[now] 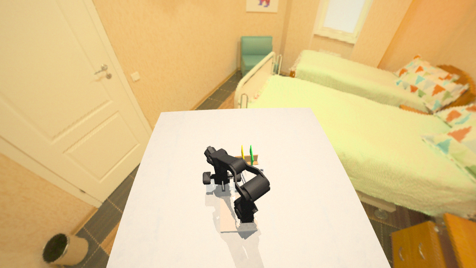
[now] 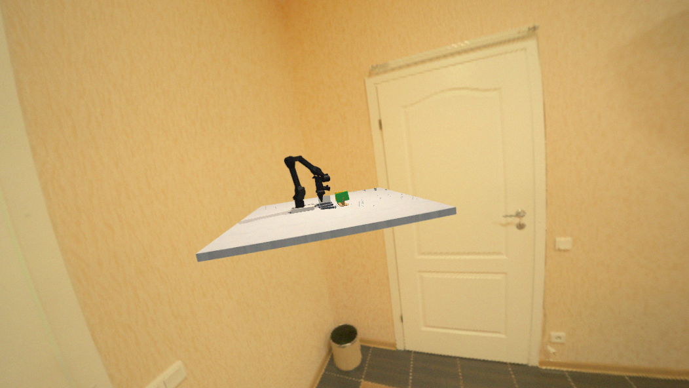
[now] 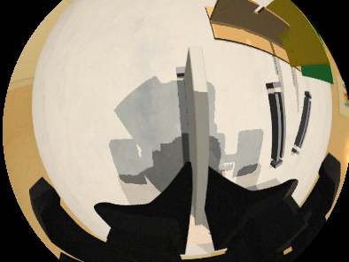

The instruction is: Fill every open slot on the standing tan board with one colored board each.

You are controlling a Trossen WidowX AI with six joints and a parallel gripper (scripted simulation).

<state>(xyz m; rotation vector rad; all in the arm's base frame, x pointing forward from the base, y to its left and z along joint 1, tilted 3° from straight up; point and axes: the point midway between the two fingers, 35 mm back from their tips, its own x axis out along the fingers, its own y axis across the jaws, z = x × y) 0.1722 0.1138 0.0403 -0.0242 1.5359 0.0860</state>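
My gripper tip is 160 mm short of the yellow board, 110 mm to the left of it and 30 mm below it. The rest, counted from my gripper tip: tan board 160 mm ahead, 110 mm to the right; green board 160 mm to the right, 160 mm ahead, 30 mm above.
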